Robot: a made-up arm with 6 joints.
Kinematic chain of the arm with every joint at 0, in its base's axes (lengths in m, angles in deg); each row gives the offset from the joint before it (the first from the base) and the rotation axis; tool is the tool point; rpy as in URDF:
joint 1: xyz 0 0 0.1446 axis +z
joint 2: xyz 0 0 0 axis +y
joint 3: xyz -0.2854 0 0.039 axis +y
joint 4: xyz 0.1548 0 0.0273 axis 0.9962 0 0.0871
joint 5: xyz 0 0 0 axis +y
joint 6: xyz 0.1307 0 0.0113 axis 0.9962 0 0.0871
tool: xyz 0 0 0 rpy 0 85 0
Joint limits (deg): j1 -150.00..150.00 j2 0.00..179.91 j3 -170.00..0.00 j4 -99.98..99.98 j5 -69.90..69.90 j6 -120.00..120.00
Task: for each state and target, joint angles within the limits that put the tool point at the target. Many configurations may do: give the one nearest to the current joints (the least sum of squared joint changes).
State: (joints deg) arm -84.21 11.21 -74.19 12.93 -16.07 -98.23
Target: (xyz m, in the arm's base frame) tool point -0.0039 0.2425 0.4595
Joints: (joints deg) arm -93.47 0.00 -58.93 15.20 -32.76 -98.23
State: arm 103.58 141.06 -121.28 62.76 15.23 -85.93
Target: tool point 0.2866 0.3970 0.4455
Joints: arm 54.72 136.52 -155.76 62.08 -2.35 -85.93
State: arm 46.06 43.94 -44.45 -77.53 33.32 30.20
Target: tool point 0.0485 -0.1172 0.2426
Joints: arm 45.46 22.05 -10.59 -72.80 68.67 30.20
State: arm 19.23 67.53 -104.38 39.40 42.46 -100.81
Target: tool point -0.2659 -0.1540 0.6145
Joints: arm 33.84 37.76 -146.25 41.44 13.37 -100.81
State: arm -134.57 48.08 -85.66 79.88 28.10 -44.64
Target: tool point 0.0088 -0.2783 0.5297
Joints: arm -102.18 86.08 -100.68 85.07 30.94 -44.64
